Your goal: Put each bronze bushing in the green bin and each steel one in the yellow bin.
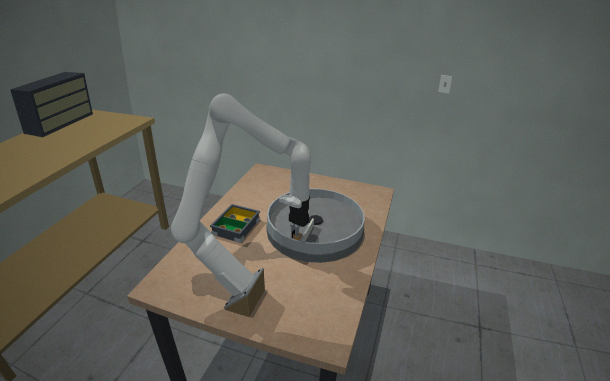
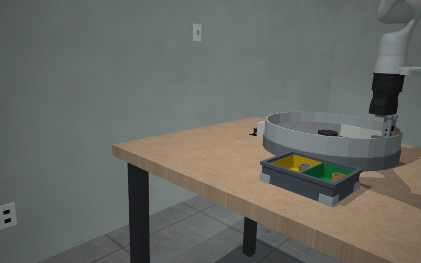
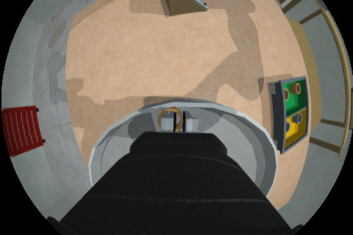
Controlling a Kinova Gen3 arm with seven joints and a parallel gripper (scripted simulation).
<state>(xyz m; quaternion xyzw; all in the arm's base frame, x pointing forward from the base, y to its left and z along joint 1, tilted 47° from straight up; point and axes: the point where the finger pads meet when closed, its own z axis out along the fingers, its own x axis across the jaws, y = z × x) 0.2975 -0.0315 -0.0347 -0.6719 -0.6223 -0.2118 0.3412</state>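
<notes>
Right now my hand is 40 mm short of the bin tray, 310 mm to the right of it and 80 mm above it. Also, from my hand: grey turntable: 190 mm ahead, 10 mm to the right, 50 mm below.
</notes>
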